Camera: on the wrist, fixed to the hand. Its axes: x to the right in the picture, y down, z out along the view.
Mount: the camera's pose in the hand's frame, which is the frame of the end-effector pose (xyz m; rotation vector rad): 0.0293 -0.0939 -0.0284 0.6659 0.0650 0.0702
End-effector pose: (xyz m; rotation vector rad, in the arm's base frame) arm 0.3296 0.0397 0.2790 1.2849 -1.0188 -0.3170
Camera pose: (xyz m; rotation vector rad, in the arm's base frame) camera 0.3983 0.0081 0.2099 1.8324 -1.1563 0.1380
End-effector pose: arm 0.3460 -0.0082 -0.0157 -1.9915 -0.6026 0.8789
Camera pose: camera 0.3785 0.0460 0.0648 -1.4315 -0.1622 0.9058
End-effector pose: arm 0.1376 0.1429 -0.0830 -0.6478 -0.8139 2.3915
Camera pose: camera 0.1625 0.2362 -0.0489 -0.4726 0.0568 2.4736
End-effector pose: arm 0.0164 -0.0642 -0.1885 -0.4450 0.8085 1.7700
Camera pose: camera 0.0916 -0.0475 -0.2559 -0.0282 1.4012 1.4403
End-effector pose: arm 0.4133 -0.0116 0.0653 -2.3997 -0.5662 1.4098
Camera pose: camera 0.4341 0.0831 0.0982 -1.9239 0.0198 1.2781
